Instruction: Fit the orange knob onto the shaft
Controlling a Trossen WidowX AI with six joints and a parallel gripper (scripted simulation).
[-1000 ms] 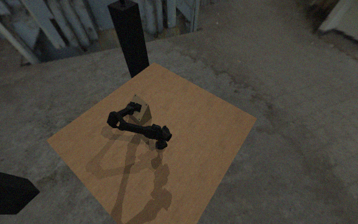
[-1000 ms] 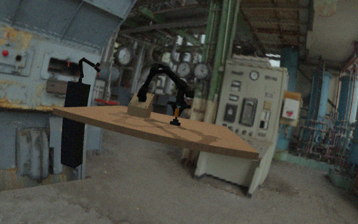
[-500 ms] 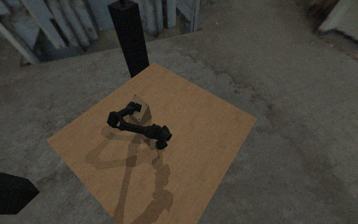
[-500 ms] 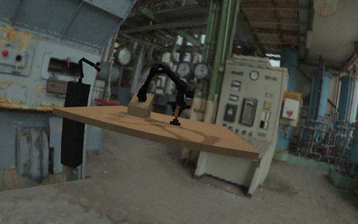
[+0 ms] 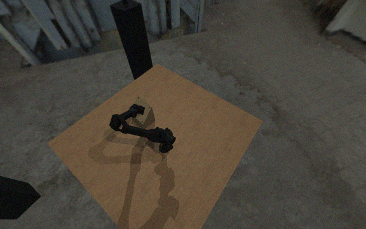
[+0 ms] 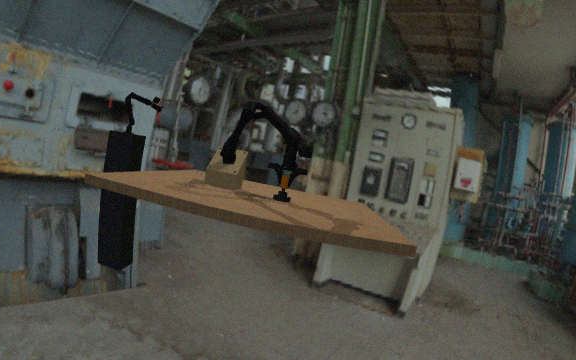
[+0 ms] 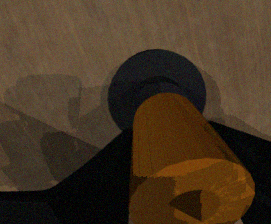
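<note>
My gripper tip is now 2 cm below the orange knob. The rest, counted from my gripper tip: dark round pedestal: 4 cm below.
</note>
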